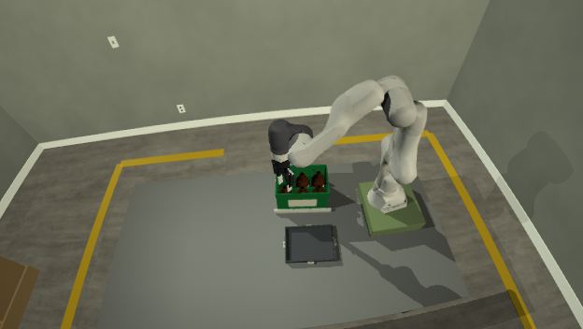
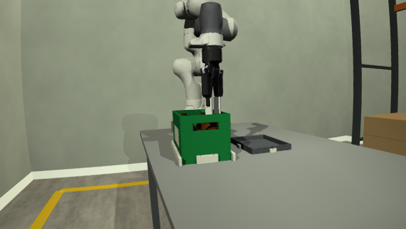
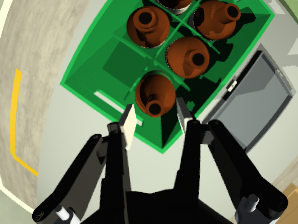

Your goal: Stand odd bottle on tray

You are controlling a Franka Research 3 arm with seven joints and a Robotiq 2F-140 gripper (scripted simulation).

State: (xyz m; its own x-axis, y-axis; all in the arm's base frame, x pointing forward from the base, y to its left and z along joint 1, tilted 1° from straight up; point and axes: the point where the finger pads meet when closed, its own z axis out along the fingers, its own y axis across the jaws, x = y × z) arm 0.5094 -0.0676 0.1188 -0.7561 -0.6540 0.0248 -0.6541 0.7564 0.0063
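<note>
Now: hand 120 mm above the green crate, 90 mm past it and 40 mm to the left of it. Round my hand: dark grey tray: 260 mm to the left, 190 mm below, 100 mm behind.
</note>
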